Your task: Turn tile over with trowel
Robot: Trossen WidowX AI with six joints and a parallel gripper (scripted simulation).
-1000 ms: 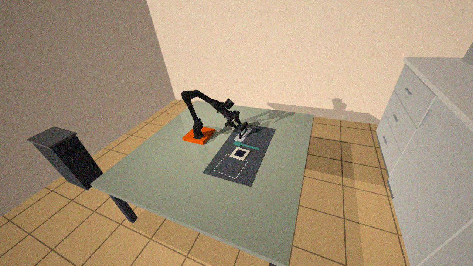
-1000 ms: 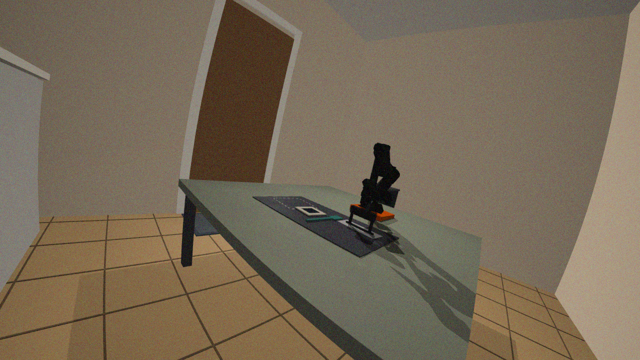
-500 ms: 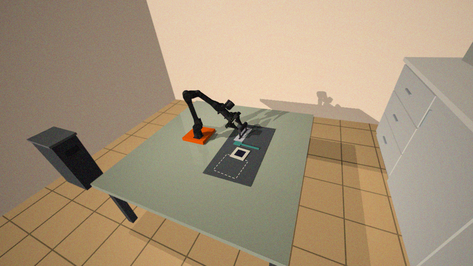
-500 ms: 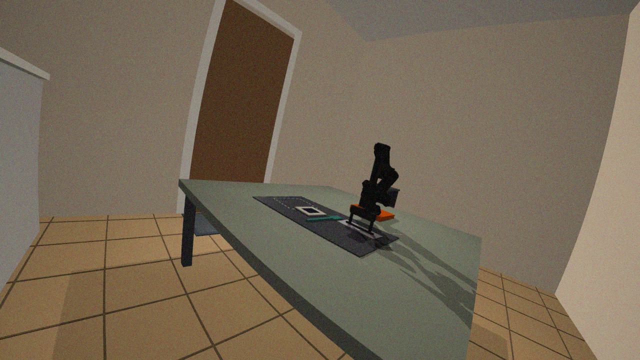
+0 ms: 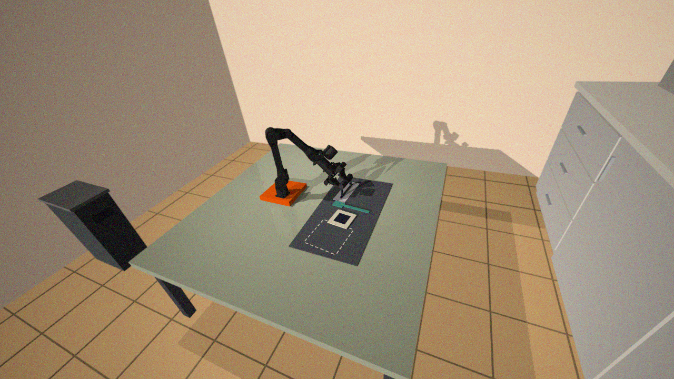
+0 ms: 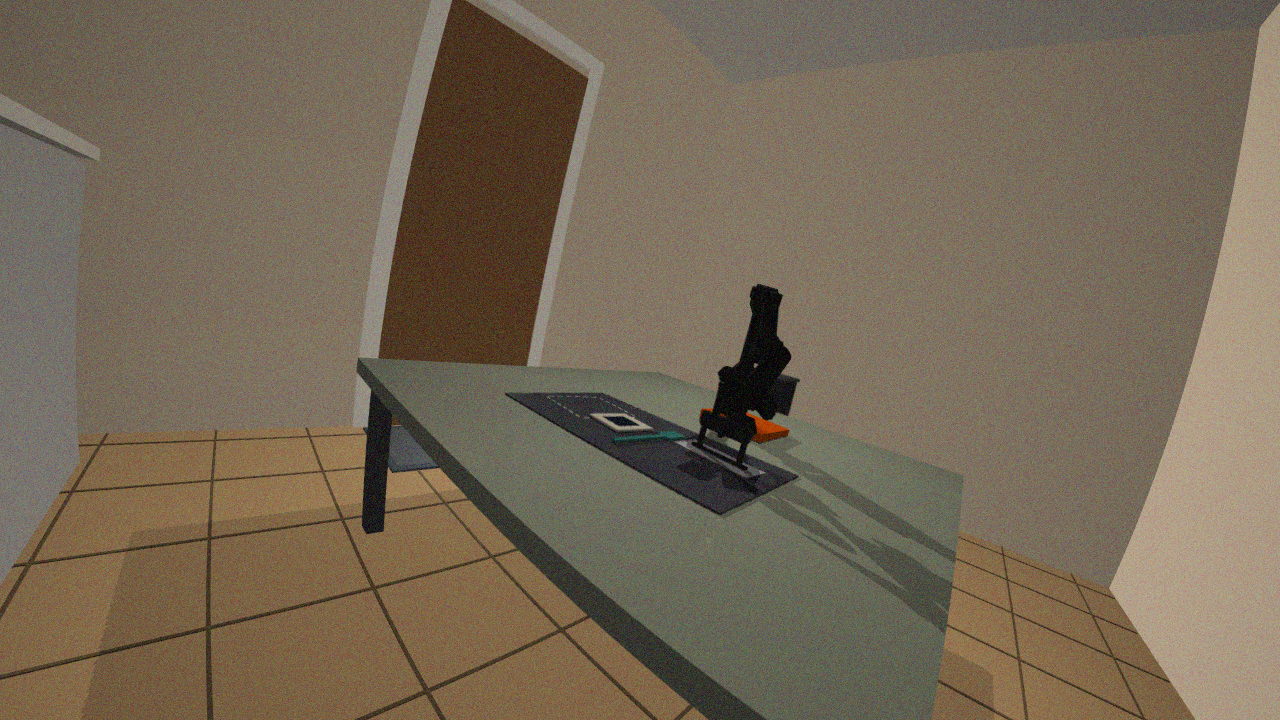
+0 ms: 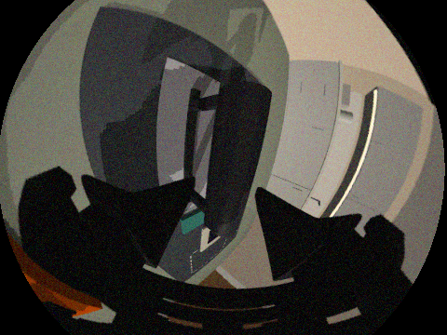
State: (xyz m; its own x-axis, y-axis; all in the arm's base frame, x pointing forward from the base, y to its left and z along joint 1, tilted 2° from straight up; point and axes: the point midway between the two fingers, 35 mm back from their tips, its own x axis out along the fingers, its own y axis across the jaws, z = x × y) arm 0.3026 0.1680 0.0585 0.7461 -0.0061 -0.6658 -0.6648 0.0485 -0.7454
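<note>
Now: gripper tip 11 cm to the left of the teal trowel, 6 cm short of it and 6 cm above it. Round my gripper tip: dark mat (14 cm to the right, 8 cm below, 7 cm ahead); then tile (21 cm to the right, 8 cm ahead, 6 cm below).
</note>
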